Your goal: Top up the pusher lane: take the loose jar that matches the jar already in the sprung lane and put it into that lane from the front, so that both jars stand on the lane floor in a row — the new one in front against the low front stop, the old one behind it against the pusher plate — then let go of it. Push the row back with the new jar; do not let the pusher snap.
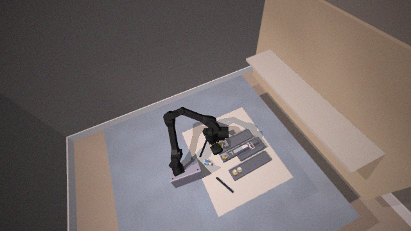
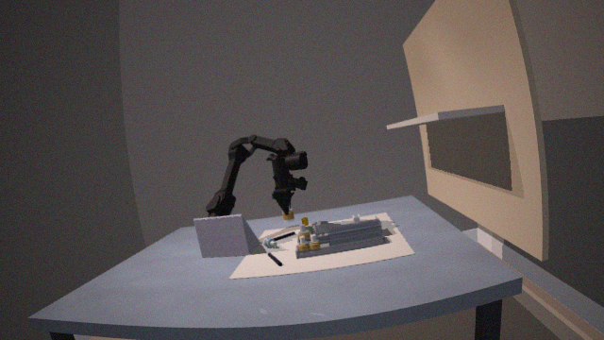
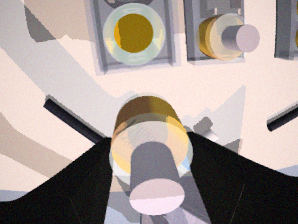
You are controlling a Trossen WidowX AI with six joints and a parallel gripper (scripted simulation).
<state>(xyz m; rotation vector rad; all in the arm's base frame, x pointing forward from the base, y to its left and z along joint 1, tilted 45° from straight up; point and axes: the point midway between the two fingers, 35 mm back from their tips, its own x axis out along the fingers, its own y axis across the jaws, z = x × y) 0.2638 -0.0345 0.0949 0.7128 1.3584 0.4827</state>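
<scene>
Right now the cream mat is 11 cm ahead of my gripper tip, 7 cm to the right of it and 11 cm below it. The rest, counted from my gripper tip: red mark: 23 cm ahead, 12 cm to the right, 4 cm below; sprung lane: 20 cm ahead, 11 cm to the right, 9 cm below.
</scene>
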